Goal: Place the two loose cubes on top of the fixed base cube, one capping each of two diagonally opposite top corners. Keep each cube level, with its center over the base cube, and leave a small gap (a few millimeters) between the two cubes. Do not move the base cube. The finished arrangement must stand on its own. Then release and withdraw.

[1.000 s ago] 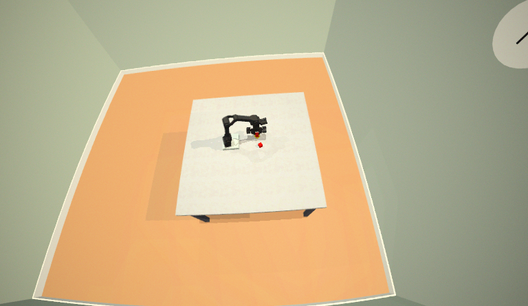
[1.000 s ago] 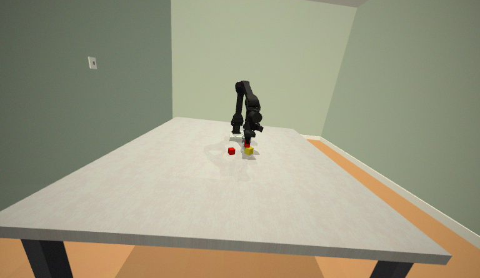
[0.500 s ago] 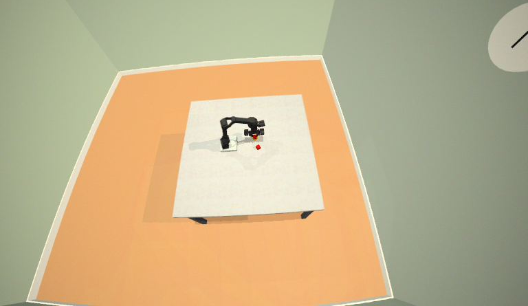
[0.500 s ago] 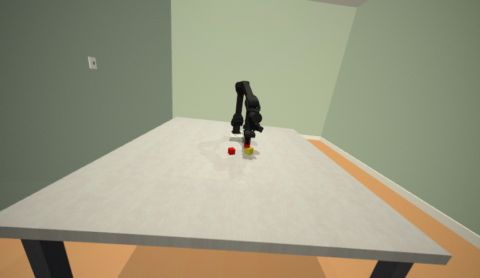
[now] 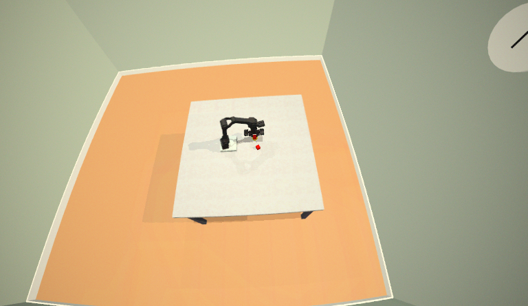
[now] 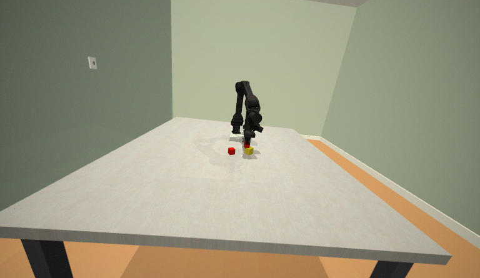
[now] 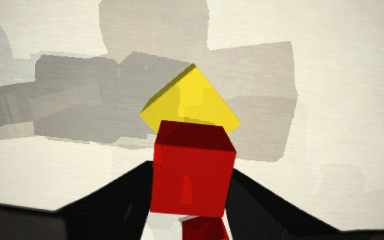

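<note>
My gripper tip is 2 cm to the right of the yellow base cube and 5 cm above it.
</note>
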